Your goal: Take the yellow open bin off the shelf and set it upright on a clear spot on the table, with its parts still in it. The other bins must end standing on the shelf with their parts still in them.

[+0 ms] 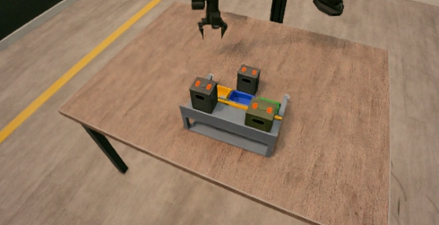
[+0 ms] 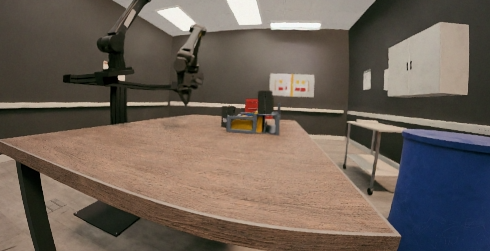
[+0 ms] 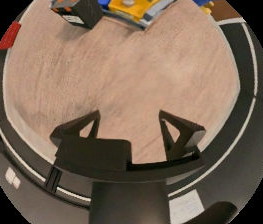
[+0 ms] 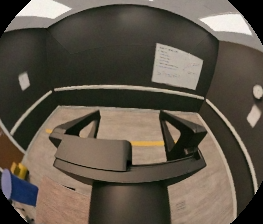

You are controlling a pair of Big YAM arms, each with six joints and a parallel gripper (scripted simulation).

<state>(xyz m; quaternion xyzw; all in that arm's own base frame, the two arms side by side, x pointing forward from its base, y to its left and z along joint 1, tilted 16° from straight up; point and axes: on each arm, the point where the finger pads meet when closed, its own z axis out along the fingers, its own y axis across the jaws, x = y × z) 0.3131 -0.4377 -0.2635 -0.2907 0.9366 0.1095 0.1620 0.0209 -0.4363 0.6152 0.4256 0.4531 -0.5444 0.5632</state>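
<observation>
My left hand is 28 cm short of the yellow open bin, 17 cm to the right of it and 10 cm above it. The rest, counted from my left hand: grey shelf 30 cm ahead, 28 cm to the left, 7 cm below; dark lidded bin 26 cm to the left, 14 cm ahead, 8 cm below.
</observation>
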